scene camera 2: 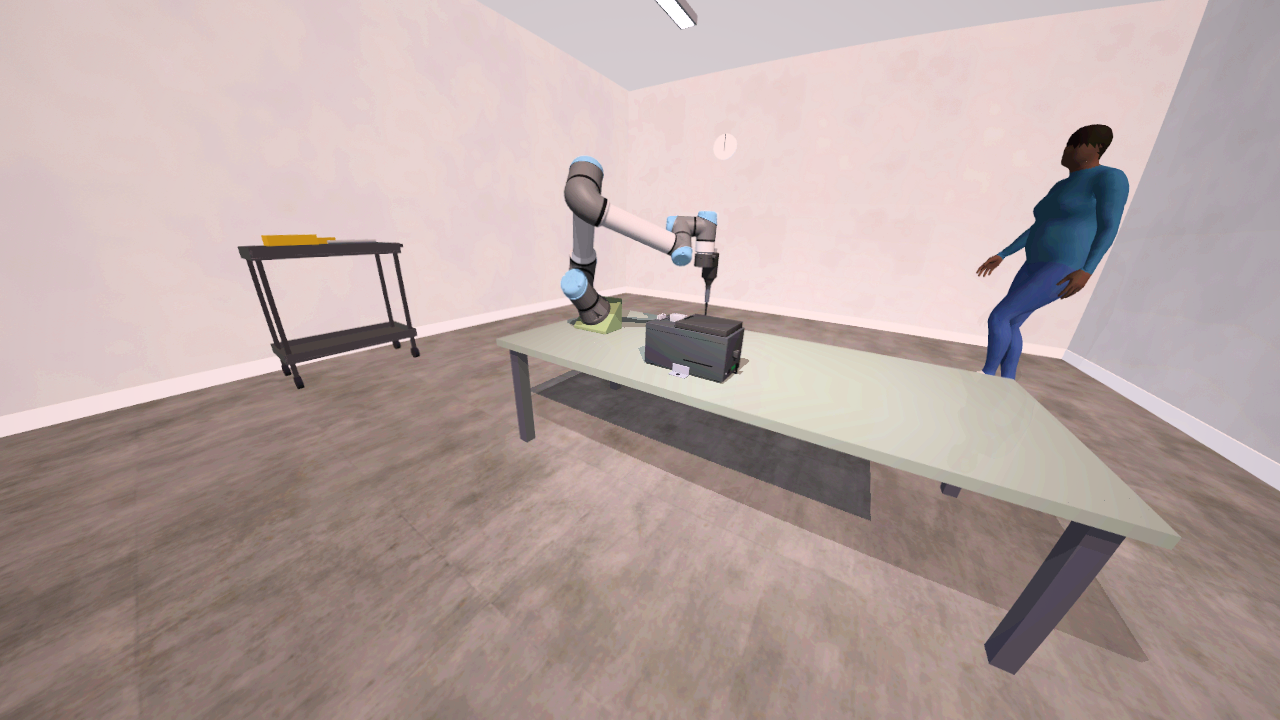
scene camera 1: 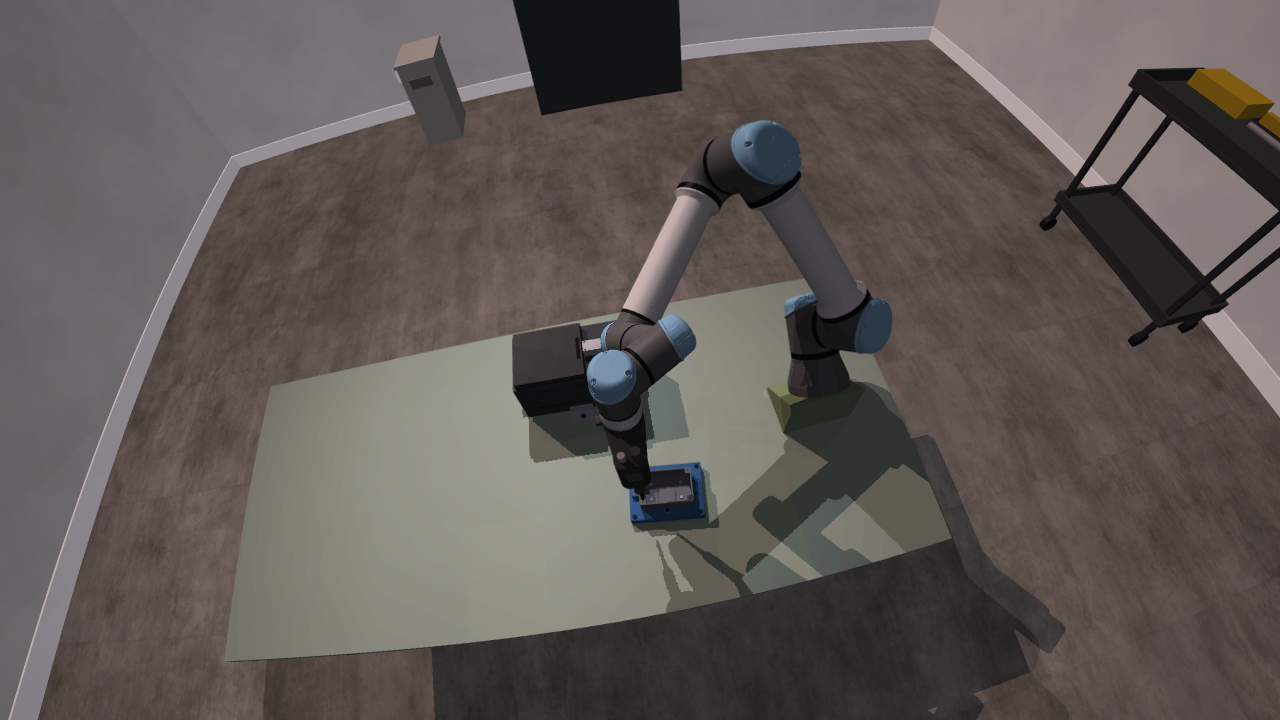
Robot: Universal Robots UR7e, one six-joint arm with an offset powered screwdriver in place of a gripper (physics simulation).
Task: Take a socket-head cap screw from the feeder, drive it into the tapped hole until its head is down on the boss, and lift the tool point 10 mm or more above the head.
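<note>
My screwdriver (scene camera 1: 641, 495) (scene camera 2: 706, 312) points down. In scene camera 1 its tip is at the left end of a grey open-topped housing (scene camera 1: 671, 490), which sits on a blue fixture plate (scene camera 1: 666, 517). Whether the tip touches a boss is too small to tell. In scene camera 2 the lower tip is hidden behind the dark screw feeder (scene camera 1: 547, 358) (scene camera 2: 689, 347). The feeder stands behind the tool in scene camera 1, partly covered by the arm. No screw can be made out at the tip, and the tapped hole is too small to identify.
The pale green table (scene camera 1: 375, 537) (scene camera 2: 859, 394) carries the arm's base. A person (scene camera 2: 1074, 219) in a blue top stands beyond the table's far side in scene camera 2. A dark cart (scene camera 1: 1163, 100) (scene camera 2: 322, 252) with a yellow box (scene camera 1: 1230, 92) (scene camera 2: 289, 240) stands away from the table.
</note>
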